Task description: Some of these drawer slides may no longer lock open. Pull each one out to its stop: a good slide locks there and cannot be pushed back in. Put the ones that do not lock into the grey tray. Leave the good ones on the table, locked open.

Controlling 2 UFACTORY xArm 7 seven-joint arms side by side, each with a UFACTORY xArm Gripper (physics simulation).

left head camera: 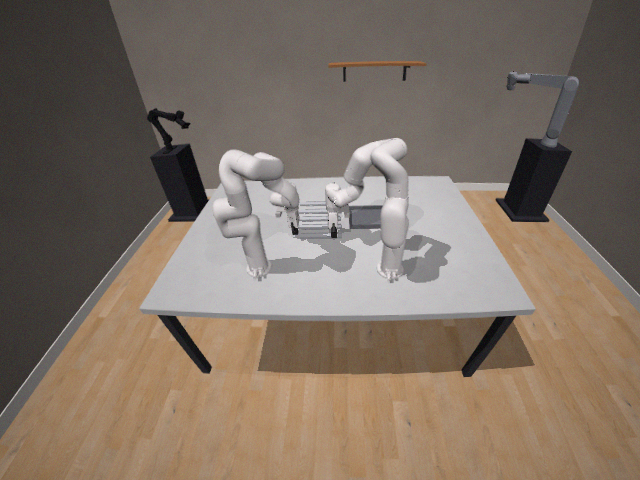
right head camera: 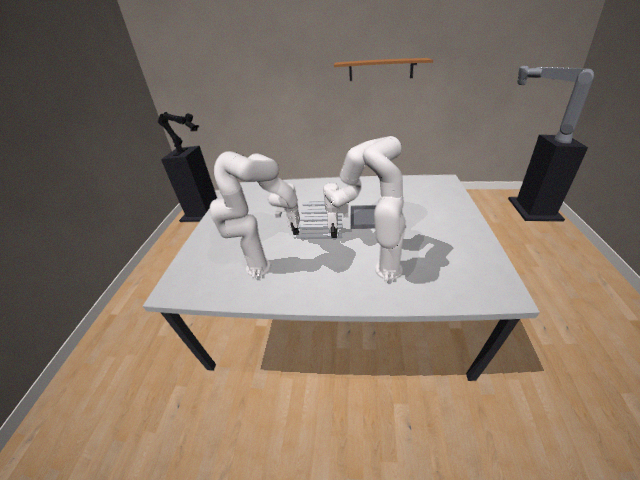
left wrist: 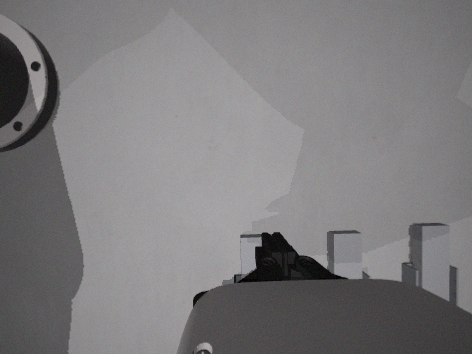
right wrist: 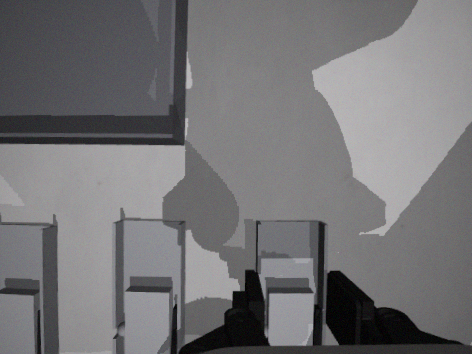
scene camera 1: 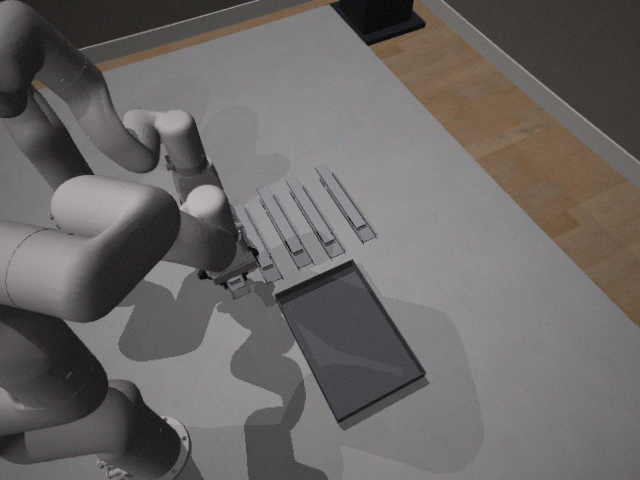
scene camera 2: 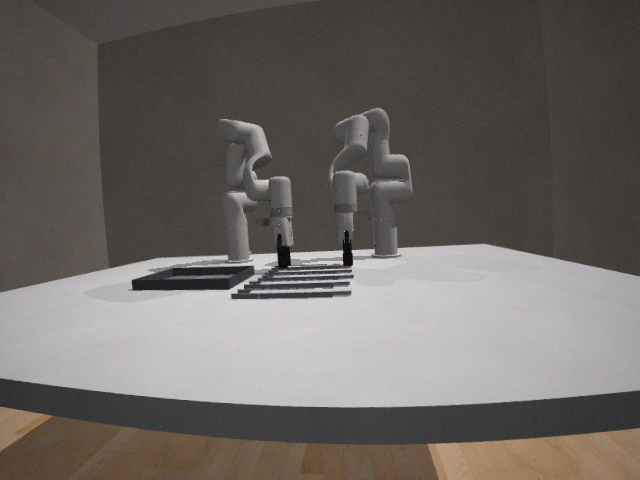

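Seen in the pictures: left gripper, fingertip midpoint: (left head camera: 295,234) (right head camera: 296,234) (left wrist: 270,248) (scene camera 2: 348,265); right gripper, fingertip midpoint: (left head camera: 334,234) (right head camera: 334,234) (right wrist: 291,295) (scene camera 1: 234,280) (scene camera 2: 284,267); left arm's base, link origin: (left head camera: 259,267) (right head camera: 258,267) (scene camera 2: 386,256); right arm's base, link origin: (left head camera: 390,269) (right head camera: 388,269) (scene camera 1: 156,452) (scene camera 2: 239,261).
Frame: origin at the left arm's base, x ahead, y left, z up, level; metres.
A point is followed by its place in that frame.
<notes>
Several silver drawer slides (left head camera: 312,225) @(x 0.276, y -0.308, z 0.014 m) (scene camera 1: 284,224) @(x 0.350, y -0.360, z 0.011 m) (scene camera 2: 310,284) @(x 0.453, y -0.343, z 0.009 m) lie parallel on the table beside the grey tray (scene camera 1: 382,313) @(x 0.378, y -0.691, z 0.006 m) (scene camera 2: 180,284) @(x 0.381, y -0.692, z 0.015 m) (right wrist: 180,75) @(x 0.205, y -0.550, z 0.015 m). My right gripper (left head camera: 333,233) @(x 0.166, y -0.415, z 0.010 m) (scene camera 2: 283,262) @(x 0.166, y -0.415, z 0.010 m) (right wrist: 291,295) @(x 0.166, y -0.415, z 0.010 m) is shut on the outer channel of the slide nearest the arm bases (scene camera 1: 237,286) @(x 0.164, y -0.429, z 0.003 m) (right wrist: 290,320) @(x 0.169, y -0.401, z 0.012 m), near its tray-side end. My left gripper (left head camera: 294,230) @(x 0.222, y -0.204, z 0.011 m) (scene camera 2: 347,259) @(x 0.222, y -0.204, z 0.011 m) (left wrist: 270,248) @(x 0.222, y -0.204, z 0.011 m) is shut with its fingertips together at the other end of that same slide (left wrist: 250,252) @(x 0.203, y -0.203, z 0.011 m). No part of the slide shows between them; whether they touch it is hidden.
The neighbouring slide (left wrist: 345,250) @(x 0.288, y -0.221, z 0.011 m) (right wrist: 150,250) @(x 0.245, y -0.453, z 0.002 m) lies close beside the held one, with others beyond it. The right arm's wrist hangs over the slides in scene camera 1. The tray stands at their right end in the head views.
</notes>
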